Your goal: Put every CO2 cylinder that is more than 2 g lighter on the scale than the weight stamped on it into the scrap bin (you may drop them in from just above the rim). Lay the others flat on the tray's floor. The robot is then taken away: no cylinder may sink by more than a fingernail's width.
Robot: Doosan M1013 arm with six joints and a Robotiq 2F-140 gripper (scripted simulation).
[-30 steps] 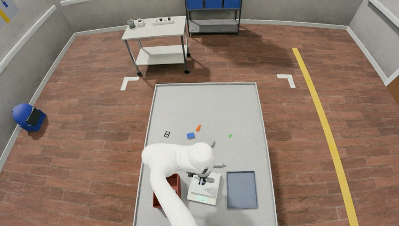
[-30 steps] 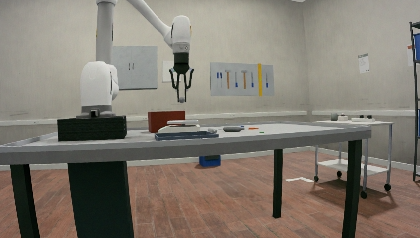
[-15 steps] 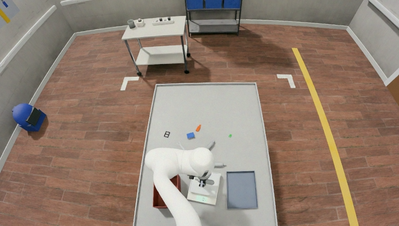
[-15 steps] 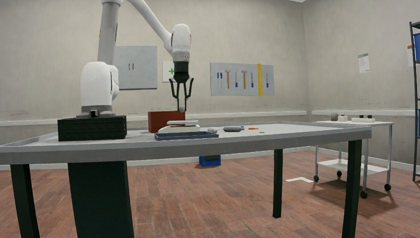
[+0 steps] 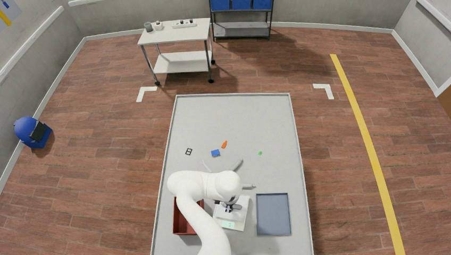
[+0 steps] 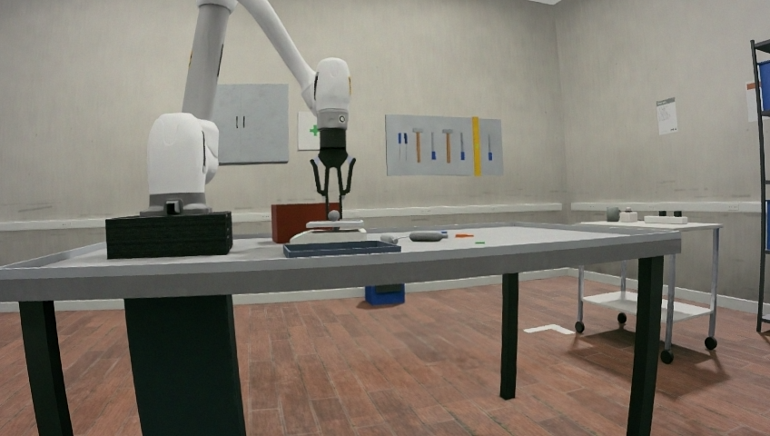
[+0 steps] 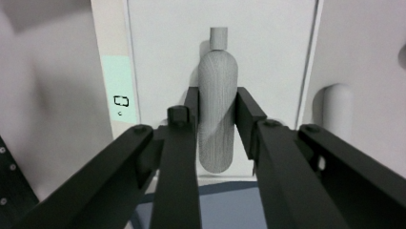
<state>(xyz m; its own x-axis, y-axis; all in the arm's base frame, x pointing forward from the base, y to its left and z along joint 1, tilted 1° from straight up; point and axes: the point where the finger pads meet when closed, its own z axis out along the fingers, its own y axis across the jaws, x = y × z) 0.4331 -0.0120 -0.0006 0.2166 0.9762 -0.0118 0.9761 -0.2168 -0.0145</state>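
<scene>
Now: hand 50 mm above the scale platform. From my hand the other things lie so: grey CO2 cylinder: 130 mm ahead, 110 mm to the right, 100 mm below; scale: 70 mm below, 10 mm behind; red scrap bin: 230 mm to the left, 70 mm below, 50 mm behind.
</scene>
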